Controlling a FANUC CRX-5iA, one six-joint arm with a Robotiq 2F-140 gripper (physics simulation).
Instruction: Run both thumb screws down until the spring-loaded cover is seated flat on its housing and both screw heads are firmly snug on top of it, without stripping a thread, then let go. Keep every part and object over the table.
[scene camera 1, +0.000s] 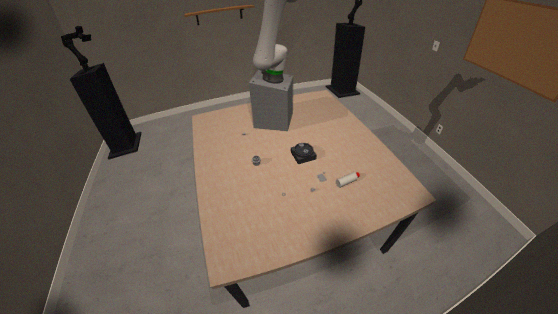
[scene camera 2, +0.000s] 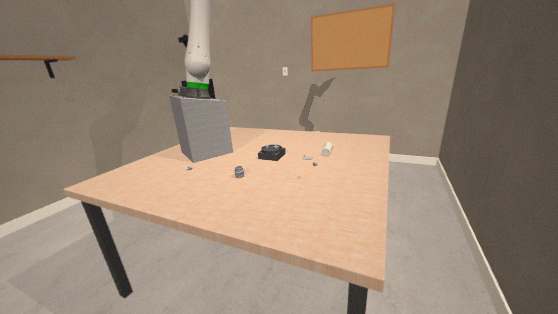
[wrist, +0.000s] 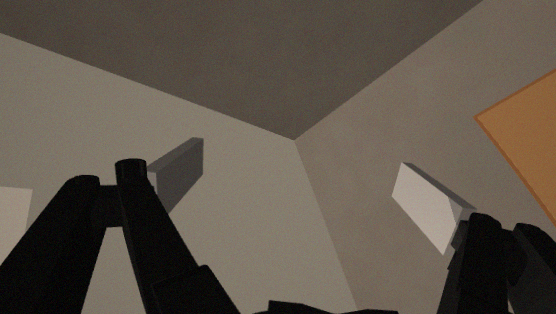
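Pixels of known places: gripper, fingertip midpoint: (wrist: 301, 168); arm's base, link origin: (scene camera 1: 272, 78) (scene camera 2: 197, 98).
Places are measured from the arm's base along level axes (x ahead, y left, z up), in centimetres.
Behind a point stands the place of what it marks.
Observation:
The black housing (scene camera 1: 304, 158) @[x 52.0, y 1.7, z -31.9 cm] (scene camera 2: 271, 156) @[x 48.7, y -2.6, z -32.8 cm] stands on the table between the robot's pedestal and the small loose parts. A round dark cover (scene camera 1: 298, 151) @[x 46.5, y 0.0, z -30.2 cm] (scene camera 2: 272, 148) @[x 46.8, y 3.3, z -30.0 cm] lies on top of it. Two small light-grey spots, seemingly the screw heads, show on the cover in scene camera 1. Whether the cover is flat on the housing, and how deep the screws sit, is too small to tell. My gripper (wrist: 301, 168) @[x 56.9, y 41.2, z 105.5 cm] is open in the wrist view, its two finger pads far apart with wall between them. It points up at a room corner, away from the table, and does not show in the scene views.
The table (scene camera 1: 240, 225) @[x 82.1, y -46.4, z -35.3 cm] (scene camera 2: 280, 210) @[x 73.2, y -47.6, z -35.3 cm] also bears a grey knobbed part (scene camera 1: 256, 160) @[x 43.9, y -26.6, z -31.1 cm] (scene camera 2: 239, 172) @[x 43.6, y -28.5, z -32.0 cm], a white cylinder (scene camera 1: 347, 180) @[x 78.3, y 16.6, z -31.1 cm] (scene camera 2: 327, 149) @[x 77.8, y 11.6, z -30.9 cm] with a red end, a flat grey plate (scene camera 1: 321, 177) @[x 67.6, y 5.8, z -35.0 cm] and several tiny parts. The grey pedestal (scene camera 1: 271, 105) @[x 12.2, y -5.7, z -14.4 cm] (scene camera 2: 204, 127) @[x 9.8, y -9.7, z -15.7 cm] stands behind the housing.

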